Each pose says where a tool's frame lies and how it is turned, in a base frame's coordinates. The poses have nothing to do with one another.
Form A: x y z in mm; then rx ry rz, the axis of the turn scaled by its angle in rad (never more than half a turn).
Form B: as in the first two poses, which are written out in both.
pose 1, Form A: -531.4 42.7 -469.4 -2.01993 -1.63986 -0.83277
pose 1, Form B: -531.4 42.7 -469.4 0.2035 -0.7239 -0.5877 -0.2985
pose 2, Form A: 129.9 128.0 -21.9 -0.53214 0.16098 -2.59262
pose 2, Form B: 129.9 128.0 -21.9 0.2426 -0.1947 0.0589 -0.9486
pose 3, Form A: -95.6 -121.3 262.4 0.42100 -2.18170 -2.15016
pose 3, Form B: -95.6 -121.3 262.4 0.0248 0.1361 -0.7054 -0.6952
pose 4, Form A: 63.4 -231.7 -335.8 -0.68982 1.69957 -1.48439
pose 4, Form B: 63.4 -231.7 -335.8 0.3811 -0.2703 0.6659 -0.5816
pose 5, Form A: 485.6 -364.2 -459.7 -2.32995 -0.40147 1.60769
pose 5, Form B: 485.6 -364.2 -459.7 0.1408 -0.8068 -0.1390 0.5567
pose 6, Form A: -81.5 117.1 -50.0 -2.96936 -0.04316 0.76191
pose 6, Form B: -81.5 117.1 -50.0 0.0379 -0.9678 -0.0141 0.2483
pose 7, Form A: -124.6 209.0 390.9 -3.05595 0.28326 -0.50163
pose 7, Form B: -124.6 209.0 390.9 0.0159 -0.9826 0.0911 -0.1613
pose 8, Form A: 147.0 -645.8 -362.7 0.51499 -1.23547 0.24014
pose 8, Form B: 147.0 -645.8 -362.7 0.7776 0.2381 -0.5712 0.1110
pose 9, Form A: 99.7 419.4 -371.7 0.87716 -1.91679 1.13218
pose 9, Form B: 99.7 419.4 -371.7 0.3657 0.3412 -0.7456 0.4404
